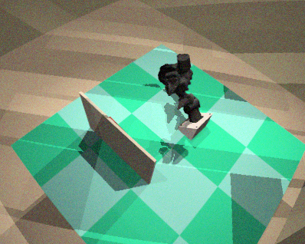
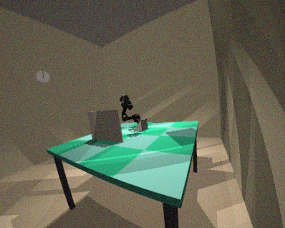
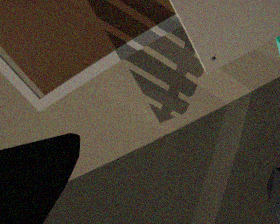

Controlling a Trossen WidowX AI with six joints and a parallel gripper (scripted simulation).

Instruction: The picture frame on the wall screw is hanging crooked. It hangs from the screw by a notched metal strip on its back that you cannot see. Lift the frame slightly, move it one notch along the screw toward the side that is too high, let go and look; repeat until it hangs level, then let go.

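The picture frame is 23 cm ahead of my gripper tip, 19 cm below it and 9 cm to the right of it. From my gripper tip the other things lie so: wall panel: 24 cm ahead, 20 cm below, 9 cm to the right.
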